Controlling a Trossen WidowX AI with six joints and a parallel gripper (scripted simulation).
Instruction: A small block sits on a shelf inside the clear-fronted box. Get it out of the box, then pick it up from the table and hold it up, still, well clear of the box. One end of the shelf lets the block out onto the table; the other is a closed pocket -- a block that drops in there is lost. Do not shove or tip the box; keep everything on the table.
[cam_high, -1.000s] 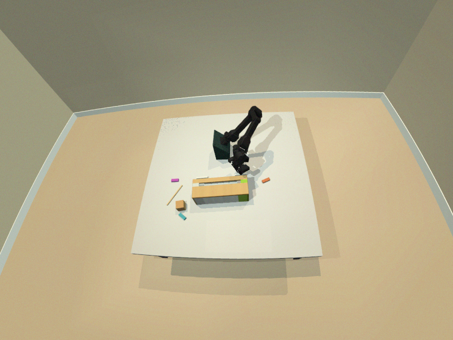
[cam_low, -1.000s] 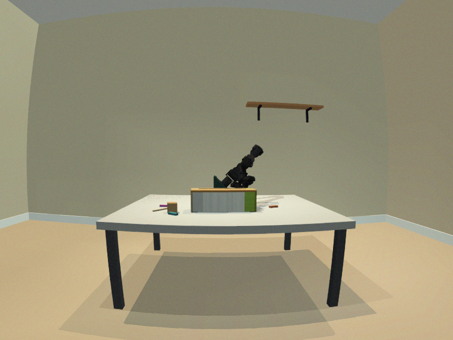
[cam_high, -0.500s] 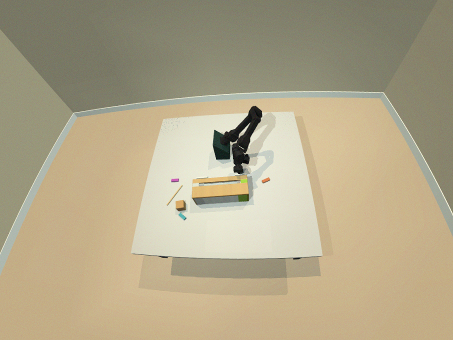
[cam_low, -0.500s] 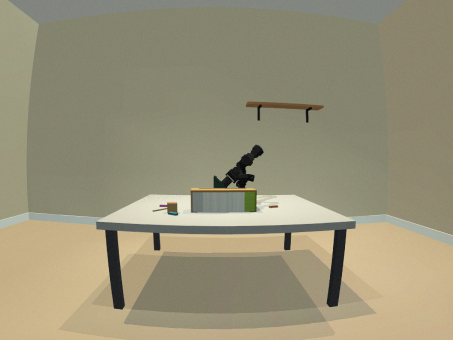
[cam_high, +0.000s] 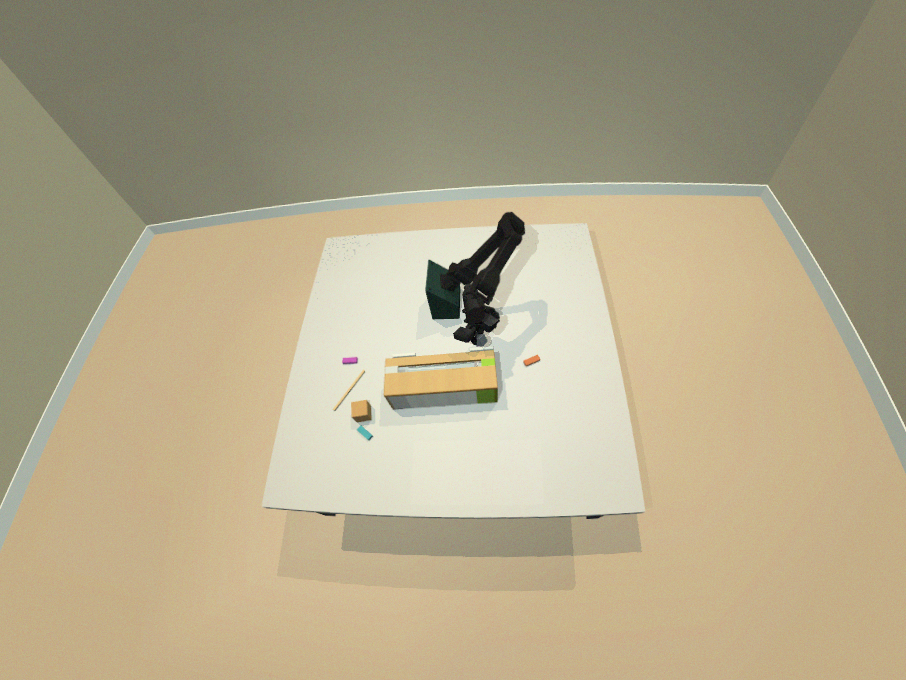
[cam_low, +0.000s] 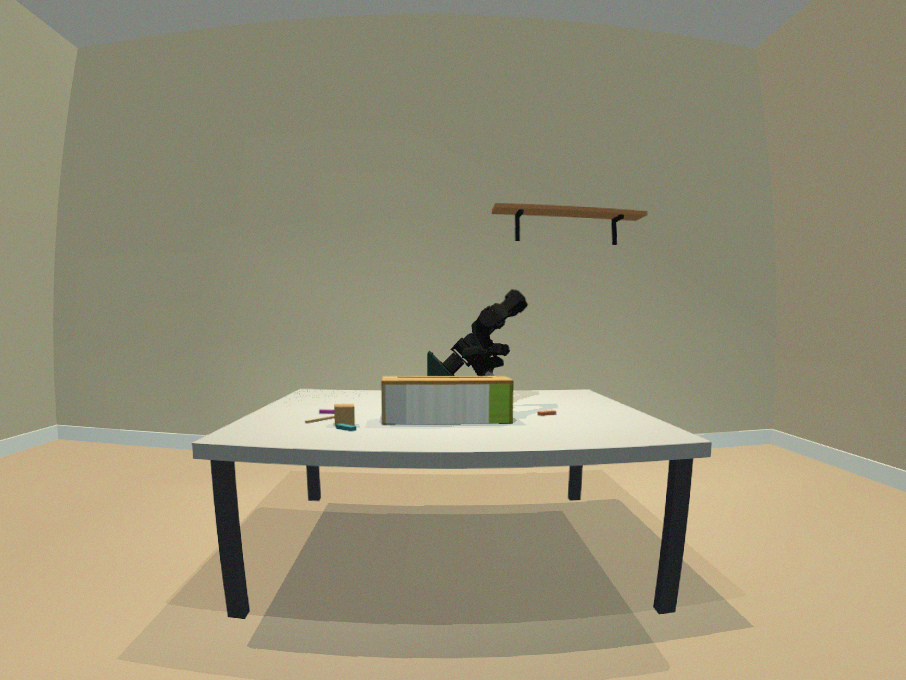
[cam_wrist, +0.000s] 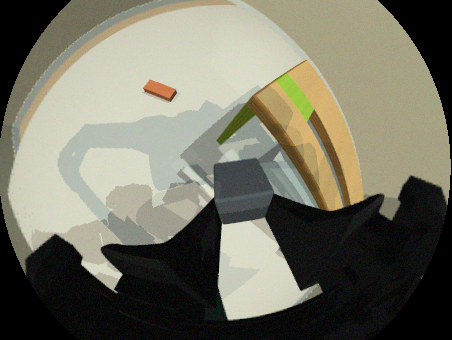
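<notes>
Now: gripper tip 10 mm to the right of the dark grey block and 10 mm below it. Also, from my gripper tip: tan cube 190 mm ahead, 450 mm to the right, 70 mm below; thin stick 90 mm ahead, 510 mm to the right, 100 mm below; box 80 mm ahead, 140 mm to the right, 40 mm below.
</notes>
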